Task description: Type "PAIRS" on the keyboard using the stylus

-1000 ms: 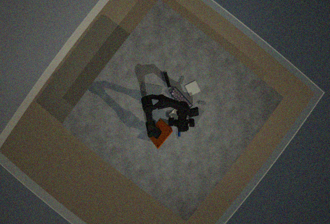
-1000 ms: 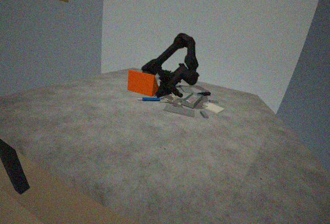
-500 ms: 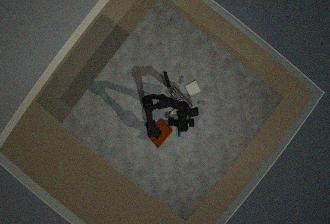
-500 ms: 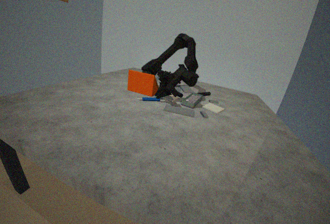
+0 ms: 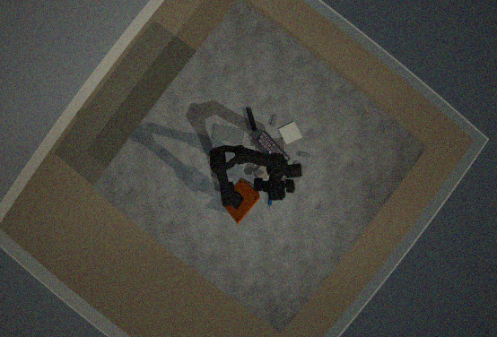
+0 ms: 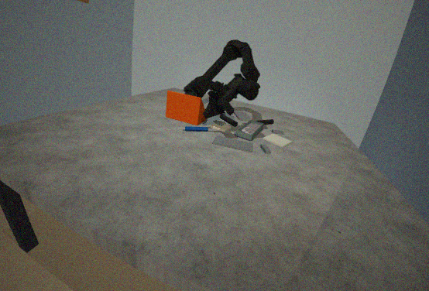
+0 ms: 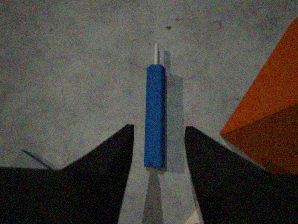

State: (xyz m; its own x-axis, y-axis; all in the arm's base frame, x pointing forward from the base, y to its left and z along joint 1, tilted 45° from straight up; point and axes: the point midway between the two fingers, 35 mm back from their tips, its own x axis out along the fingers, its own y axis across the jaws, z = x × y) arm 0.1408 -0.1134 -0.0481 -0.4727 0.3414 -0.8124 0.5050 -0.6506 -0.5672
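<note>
The blue stylus is 50 mm below my gripper tip, 50 mm behind it and 30 mm to the right of it. The rest, counted from my gripper tip: cream pad (90 mm to the left, 60 mm below, 60 mm ahead); white pad (310 mm ahead, 80 mm to the left, 60 mm below).
</note>
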